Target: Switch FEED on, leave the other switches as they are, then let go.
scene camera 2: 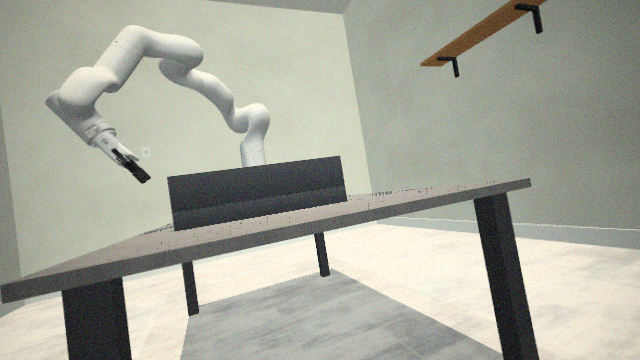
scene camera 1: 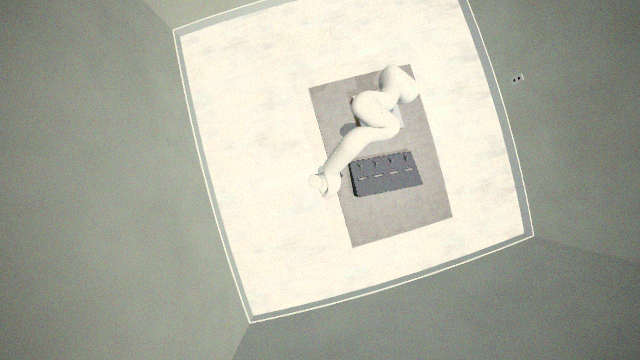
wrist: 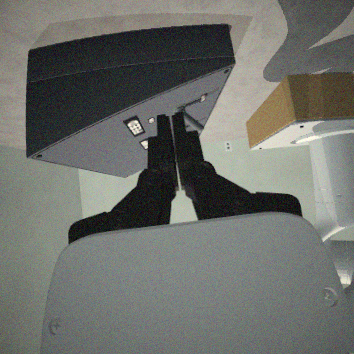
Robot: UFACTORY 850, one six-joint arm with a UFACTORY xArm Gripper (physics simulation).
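Observation:
The dark switch panel (scene camera 1: 390, 188) (scene camera 2: 257, 182) (wrist: 95, 147) stands on the table. Its face is seen very obliquely in the wrist view. The nearest lever, FEED (scene camera 1: 359, 165) (wrist: 193, 121), shows partly behind the fingertips and leans away from its ON label (wrist: 151, 120), toward the OFF side. The large FEED label (wrist: 134, 126) is too slanted to read clearly. In scene camera 1 the several levers all lean the same way. My gripper (scene camera 1: 341, 175) (scene camera 2: 144, 179) (wrist: 172, 130) is shut and empty, off the panel's FEED end; contact with the lever cannot be made out.
The table (scene camera 1: 400, 215) (scene camera 2: 380, 202) carries the panel and the arm's base. The wooden base block (wrist: 270, 117) shows at the right in the wrist view. A wall shelf (scene camera 2: 480, 35) hangs at the upper right in scene camera 2.

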